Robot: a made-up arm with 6 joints.
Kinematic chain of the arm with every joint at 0, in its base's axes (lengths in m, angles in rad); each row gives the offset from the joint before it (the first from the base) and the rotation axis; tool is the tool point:
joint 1: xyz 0 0 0.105 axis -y
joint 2: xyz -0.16 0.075 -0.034 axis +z
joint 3: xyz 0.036 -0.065 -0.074 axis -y
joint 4: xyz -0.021 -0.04 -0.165 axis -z
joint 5: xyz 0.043 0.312 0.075 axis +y
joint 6: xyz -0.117 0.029 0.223 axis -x
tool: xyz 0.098 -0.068 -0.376
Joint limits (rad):
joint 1: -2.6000..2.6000
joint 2: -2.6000..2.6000
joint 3: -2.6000..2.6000
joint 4: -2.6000..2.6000
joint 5: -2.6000..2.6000
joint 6: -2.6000..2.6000
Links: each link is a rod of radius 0.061 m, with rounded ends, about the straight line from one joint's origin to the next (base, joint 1, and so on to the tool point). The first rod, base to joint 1, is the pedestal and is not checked.
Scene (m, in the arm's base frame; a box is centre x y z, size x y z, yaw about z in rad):
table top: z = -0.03
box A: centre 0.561 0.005 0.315 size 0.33 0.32 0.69 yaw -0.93
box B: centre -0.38 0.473 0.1 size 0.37 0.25 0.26 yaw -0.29
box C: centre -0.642 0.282 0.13 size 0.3 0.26 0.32 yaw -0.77
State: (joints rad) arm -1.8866 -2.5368 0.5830 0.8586 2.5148 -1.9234
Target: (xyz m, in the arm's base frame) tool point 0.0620 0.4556 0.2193
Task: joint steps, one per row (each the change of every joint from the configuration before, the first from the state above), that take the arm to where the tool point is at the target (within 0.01 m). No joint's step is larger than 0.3 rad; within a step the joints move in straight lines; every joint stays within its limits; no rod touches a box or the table.
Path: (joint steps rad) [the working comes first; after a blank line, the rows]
Joints at the target: -1.2504 -2.0503 2.6000 1.6088 2.6000 -0.5339
Straight joint move there: touches box A.

1: 0.2164 0.0509 0.2552 0.2902 0.0142 -0.1128
2: 0.2164 0.0509 0.2553 0.2903 0.0142 -0.1127
3: 0.2164 0.0508 0.2552 0.2902 0.0142 -0.1128
4: 0.2163 0.0509 0.2552 0.2902 0.0142 -0.1128
5: 0.2164 0.0509 0.2553 0.2903 0.0142 -0.1127
6: 0.2164 0.0509 0.2552 0.2902 0.0142 -0.1128
7: -0.0946 0.0259 0.0694 -0.1416 0.0000 0.2952
8: -0.0945 0.0259 0.0693 -0.1416 0.0000 0.2951
9: -0.0946 0.0259 0.0694 -0.1416 0.0000 0.2952
10: -0.0946 0.0259 0.0694 -0.1416 0.0000 0.2951
11: -0.0946 0.0258 0.0694 -0.1416 0.0000 0.2952
12: -0.0946 0.0259 0.0693 -0.1416 0.0000 0.2952
13: -0.0946 0.0259 0.0694 -0.1416 0.0000 0.2951

